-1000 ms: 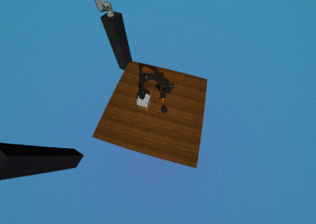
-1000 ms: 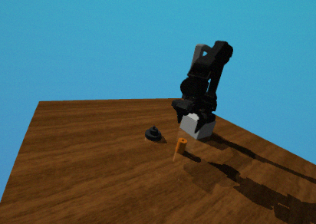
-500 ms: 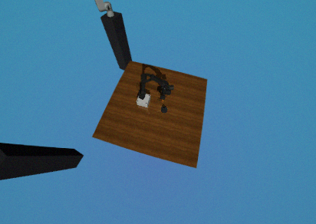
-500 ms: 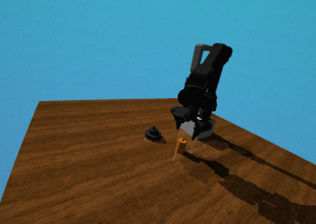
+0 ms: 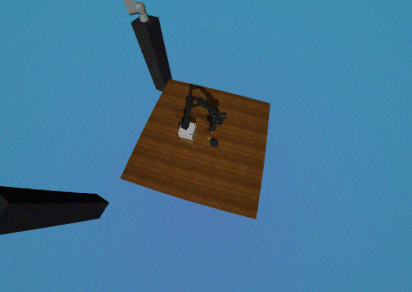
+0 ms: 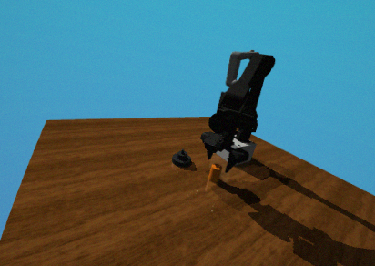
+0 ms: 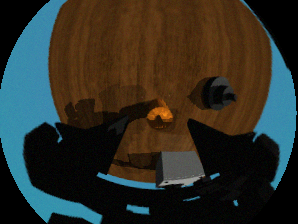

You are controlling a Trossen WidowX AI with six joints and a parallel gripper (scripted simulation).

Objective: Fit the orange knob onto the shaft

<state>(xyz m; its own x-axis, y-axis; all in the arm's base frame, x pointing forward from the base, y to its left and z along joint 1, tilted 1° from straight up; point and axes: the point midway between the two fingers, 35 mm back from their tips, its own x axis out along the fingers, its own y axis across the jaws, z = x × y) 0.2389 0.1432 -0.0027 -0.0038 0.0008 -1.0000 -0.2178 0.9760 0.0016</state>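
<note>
The orange knob lies 40 mm below my gripper tip. Round my gripper tip: round dark pedestal (140 mm to the right, 80 mm ahead, 40 mm below).
</note>
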